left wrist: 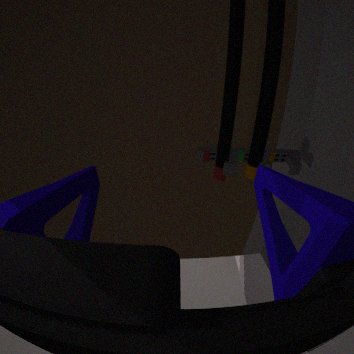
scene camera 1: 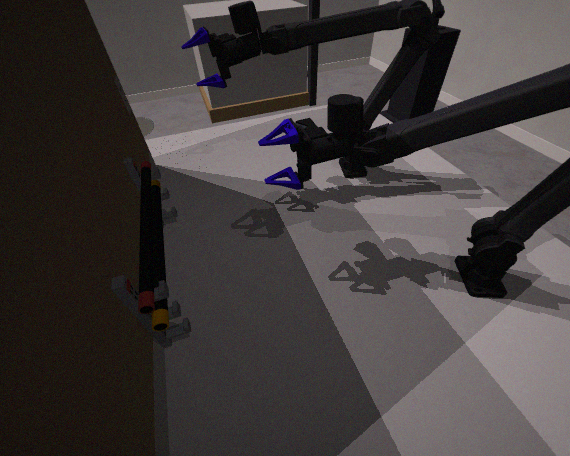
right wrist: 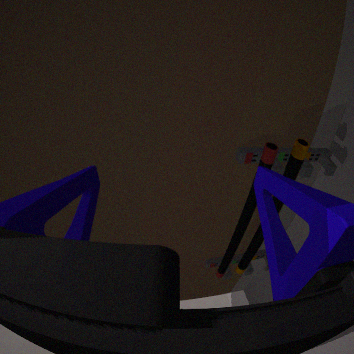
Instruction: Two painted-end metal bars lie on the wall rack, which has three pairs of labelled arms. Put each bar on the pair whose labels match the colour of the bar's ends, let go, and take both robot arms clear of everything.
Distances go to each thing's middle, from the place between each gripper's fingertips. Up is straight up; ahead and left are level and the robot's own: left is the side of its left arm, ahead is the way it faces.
The red-ended bar (scene camera 1: 146,303) is 33 cm to the left of my right hand, 23 cm ahead of it and 20 cm below it.
Right now the red-ended bar is 270 mm ahead of my left hand, 80 mm to the right of it and 110 mm below it.
